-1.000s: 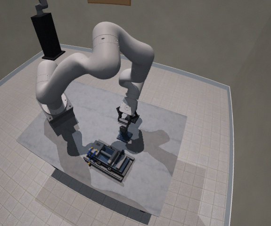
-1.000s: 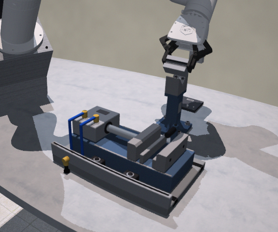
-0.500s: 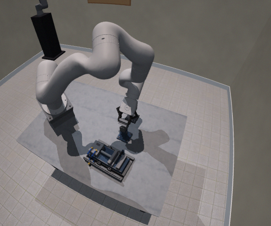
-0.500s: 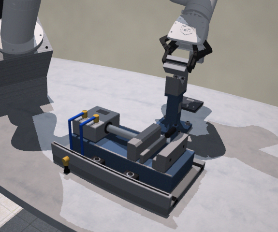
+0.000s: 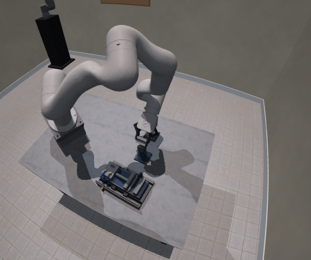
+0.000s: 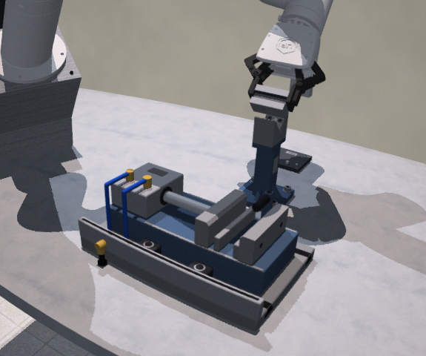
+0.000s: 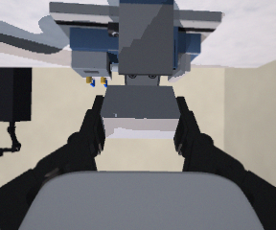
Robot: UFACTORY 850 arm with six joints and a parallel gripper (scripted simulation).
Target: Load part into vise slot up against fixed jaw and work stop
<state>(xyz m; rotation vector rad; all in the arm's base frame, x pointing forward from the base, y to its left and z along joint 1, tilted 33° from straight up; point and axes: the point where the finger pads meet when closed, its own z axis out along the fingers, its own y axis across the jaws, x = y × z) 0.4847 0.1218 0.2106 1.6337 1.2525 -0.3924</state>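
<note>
Right now the blue post is 130 mm below my hand and 10 mm to the right of it. From my hand the other things lie so: black work stop: 180 mm to the right, 100 mm below, 50 mm ahead; part: 10 mm to the right; cylinder rod: 220 mm to the right, 120 mm below, 40 mm behind.
</note>
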